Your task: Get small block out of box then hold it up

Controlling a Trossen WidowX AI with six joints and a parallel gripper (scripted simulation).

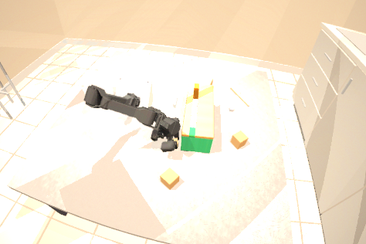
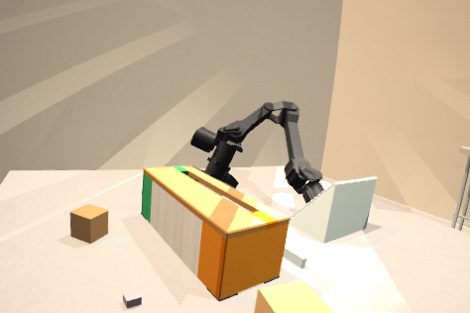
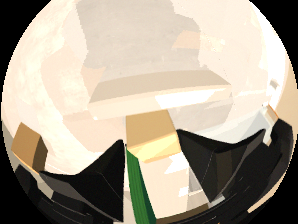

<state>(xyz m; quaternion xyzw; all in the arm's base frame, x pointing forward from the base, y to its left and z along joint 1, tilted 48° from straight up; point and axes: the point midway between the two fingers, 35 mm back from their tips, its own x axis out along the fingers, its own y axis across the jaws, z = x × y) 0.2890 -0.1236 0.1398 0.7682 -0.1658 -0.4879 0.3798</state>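
My gripper tip is 17 cm to the right of the box, 5 cm below it and 3 cm short of it. From my gripper tip the other things lie so: thin stick (47 cm to the left, 30 cm ahead, 1 cm below); then tan block (1 cm behind, 1 cm above); then grey piece (33 cm to the left, 25 cm ahead).
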